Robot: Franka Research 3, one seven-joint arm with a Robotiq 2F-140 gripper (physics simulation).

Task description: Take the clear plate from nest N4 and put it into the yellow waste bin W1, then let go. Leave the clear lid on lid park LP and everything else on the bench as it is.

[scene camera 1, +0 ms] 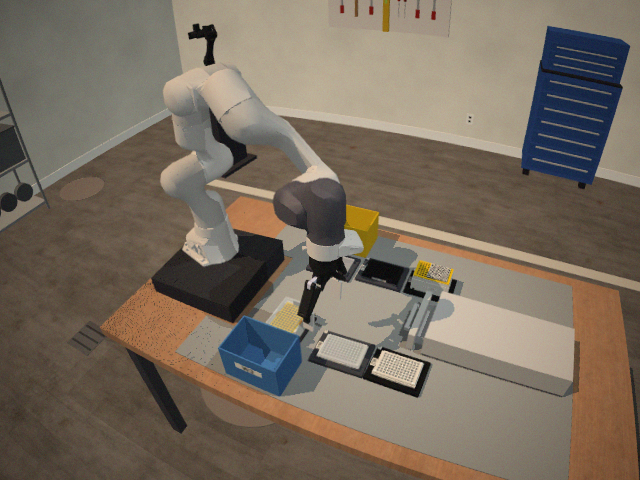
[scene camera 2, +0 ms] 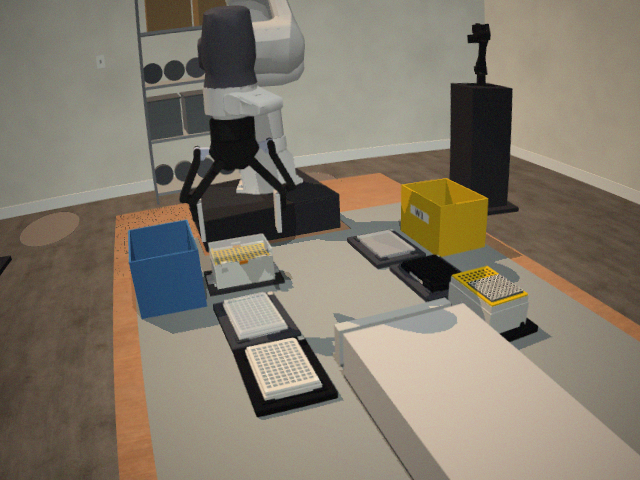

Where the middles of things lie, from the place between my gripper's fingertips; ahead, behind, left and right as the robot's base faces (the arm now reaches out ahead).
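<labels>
Clear plate [scene camera 2: 252, 316]: 6 cm ahead of my hand, 13 cm below it. Clear lid [scene camera 2: 385, 243]: from my hand, 33 cm to the left, 16 cm behind, 13 cm below. Black plate [scene camera 2: 431, 271]: from my hand, 37 cm to the left, 1 cm ahead, 13 cm below. White plate [scene camera 2: 281, 369]: from my hand, 23 cm ahead, 2 cm to the left, 13 cm below.
</labels>
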